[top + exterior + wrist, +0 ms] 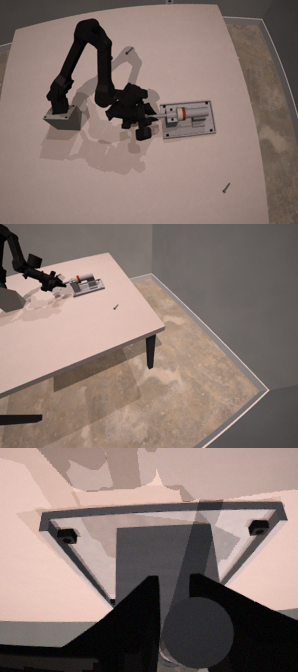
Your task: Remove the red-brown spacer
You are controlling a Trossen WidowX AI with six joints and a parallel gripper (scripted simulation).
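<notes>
The grey shaft is 6 cm ahead of my hand. The rest, counted from my hand: red-brown spacer (12 cm ahead, 1 cm to the right); blue screwdriver (22 cm to the left, 17 cm behind, 7 cm below); cream spacer (10 cm ahead, 1 cm to the right).
</notes>
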